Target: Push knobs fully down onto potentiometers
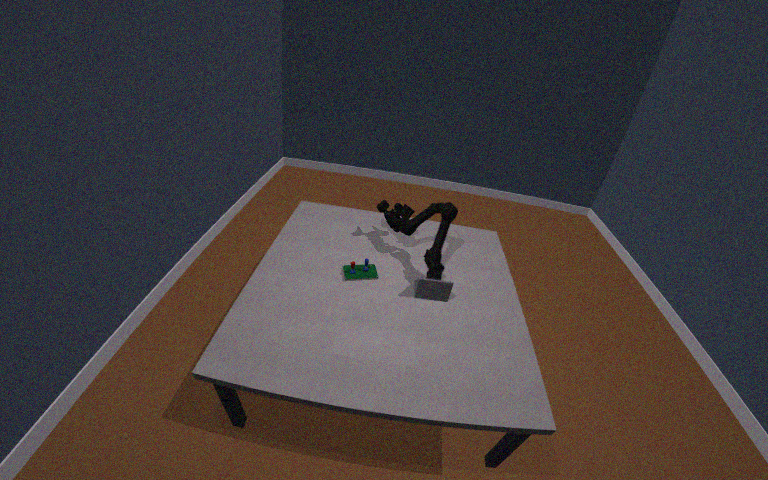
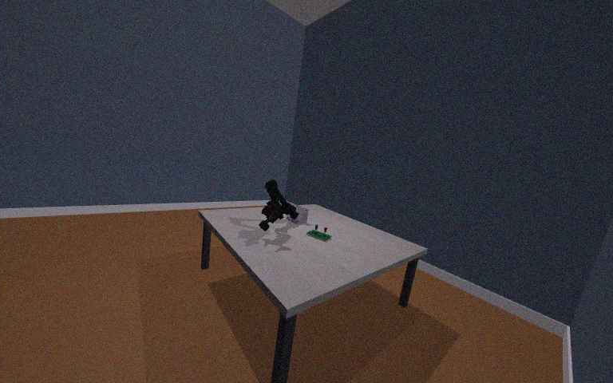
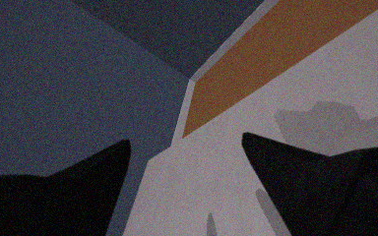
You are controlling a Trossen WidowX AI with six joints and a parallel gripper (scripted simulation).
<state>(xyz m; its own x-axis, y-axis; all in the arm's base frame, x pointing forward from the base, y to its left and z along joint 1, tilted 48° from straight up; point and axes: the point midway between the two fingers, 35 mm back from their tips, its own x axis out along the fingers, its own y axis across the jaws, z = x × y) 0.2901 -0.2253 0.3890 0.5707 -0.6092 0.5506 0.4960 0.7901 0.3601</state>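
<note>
The blue knob lies 42 cm to the left of my gripper tip, 7 cm below it and 2 cm ahead of it. Round my gripper tip: red knob: 46 cm to the left, 8 cm ahead, 7 cm below.
</note>
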